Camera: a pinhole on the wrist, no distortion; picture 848 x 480 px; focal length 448.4 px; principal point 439.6 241.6 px. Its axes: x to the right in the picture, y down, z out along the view. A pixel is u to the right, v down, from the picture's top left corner.
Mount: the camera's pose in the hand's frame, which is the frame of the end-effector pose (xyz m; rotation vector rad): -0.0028 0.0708 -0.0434 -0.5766 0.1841 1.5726
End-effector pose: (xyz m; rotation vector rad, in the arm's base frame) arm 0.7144 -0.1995 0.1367 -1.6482 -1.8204 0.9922
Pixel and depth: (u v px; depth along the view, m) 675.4 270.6 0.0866
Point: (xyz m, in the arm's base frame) 0.8064 -0.2283 0.0181
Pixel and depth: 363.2 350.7 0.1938
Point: 0.7102 -0.3179 -0.0279
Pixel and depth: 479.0 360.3 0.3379
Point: 0.7302 -0.4072 -0.1625
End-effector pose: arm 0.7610 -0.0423 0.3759 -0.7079 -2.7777 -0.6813
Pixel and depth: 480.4 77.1 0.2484
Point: 0.8317 0.2192 0.3080
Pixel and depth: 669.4 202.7 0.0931
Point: 0.8518 0.0801 0.4170
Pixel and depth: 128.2 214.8 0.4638
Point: 0.8064 0.1618 -0.0986
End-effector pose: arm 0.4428 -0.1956 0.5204 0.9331 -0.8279 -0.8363
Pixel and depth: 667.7 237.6 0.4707
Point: 0.2952 -0.0069 1.0341
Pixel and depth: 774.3 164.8 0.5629
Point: 0.3611 0.0013 1.2469
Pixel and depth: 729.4 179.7 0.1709
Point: 0.4432 -0.1094 0.7612
